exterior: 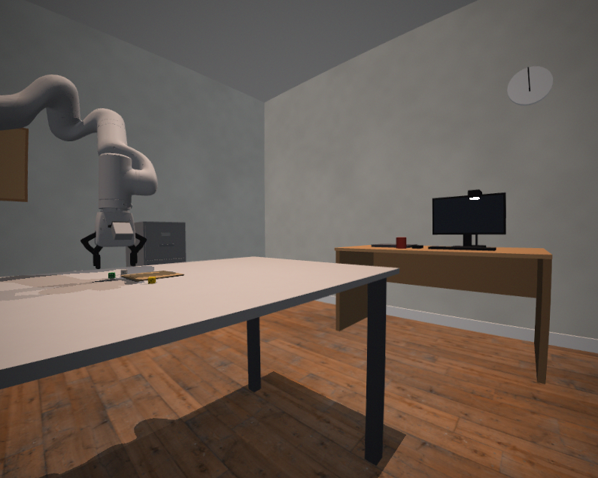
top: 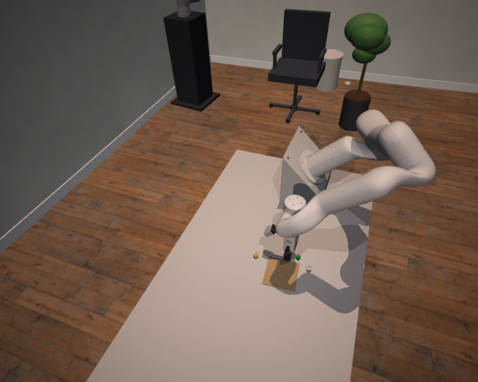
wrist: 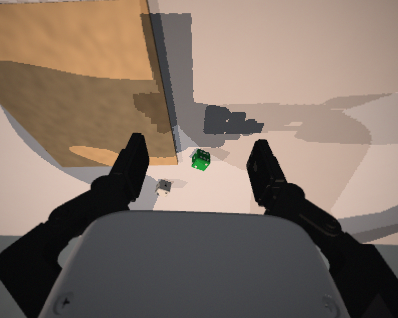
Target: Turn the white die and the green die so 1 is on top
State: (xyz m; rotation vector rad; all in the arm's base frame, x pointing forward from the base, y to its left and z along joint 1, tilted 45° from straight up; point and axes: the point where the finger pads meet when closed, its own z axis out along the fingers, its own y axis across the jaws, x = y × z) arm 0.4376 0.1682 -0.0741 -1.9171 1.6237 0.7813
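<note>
Now: the green die 40 mm to the left of my hand, 40 mm below it and 10 mm behind it. From my hand the other things lie so: mat (100 mm ahead, 40 mm below); white die (100 mm to the left, 40 mm below, 30 mm ahead); yellow die (130 mm to the right, 70 mm ahead, 40 mm below).
</note>
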